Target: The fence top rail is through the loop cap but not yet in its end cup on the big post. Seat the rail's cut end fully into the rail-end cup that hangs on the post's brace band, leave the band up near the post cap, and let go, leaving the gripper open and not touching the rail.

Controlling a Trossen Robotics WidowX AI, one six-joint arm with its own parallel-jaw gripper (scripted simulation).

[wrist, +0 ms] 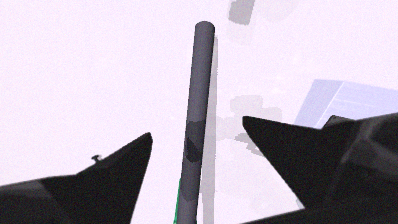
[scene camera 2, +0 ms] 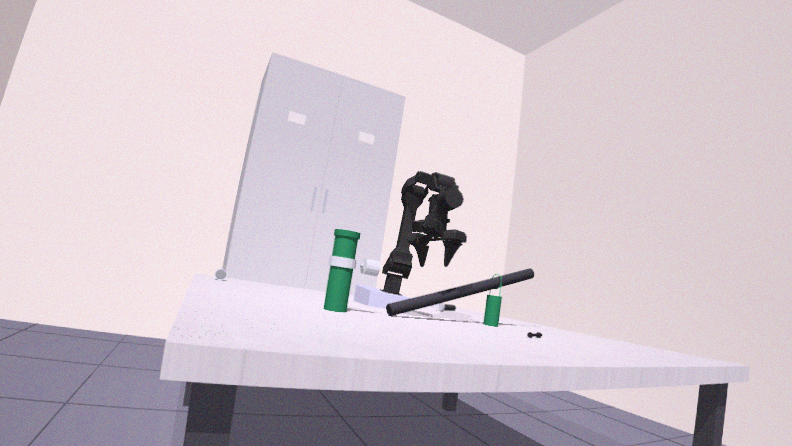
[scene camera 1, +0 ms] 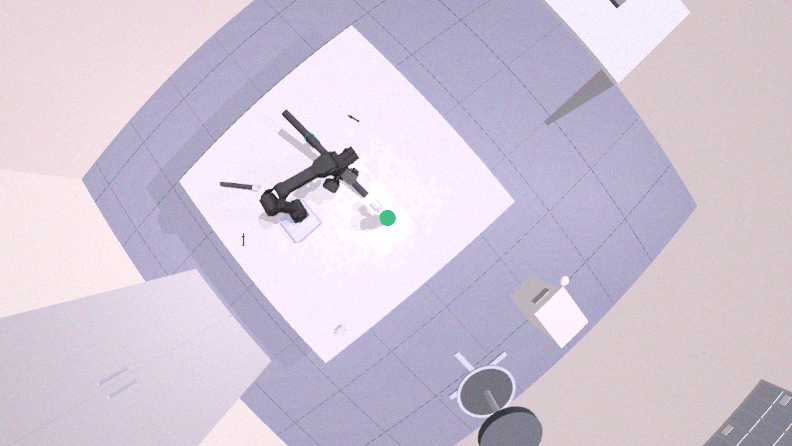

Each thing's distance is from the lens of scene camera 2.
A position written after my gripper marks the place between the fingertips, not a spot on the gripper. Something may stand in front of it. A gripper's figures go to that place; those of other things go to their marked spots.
my gripper point(scene camera 2: 433, 267): 1.20 m
dark top rail point(scene camera 2: 472, 288): 1.27 m
big green post point(scene camera 2: 338, 288): 1.04 m
The marked spots on the big green post and the dark top rail are 0.43 m apart.
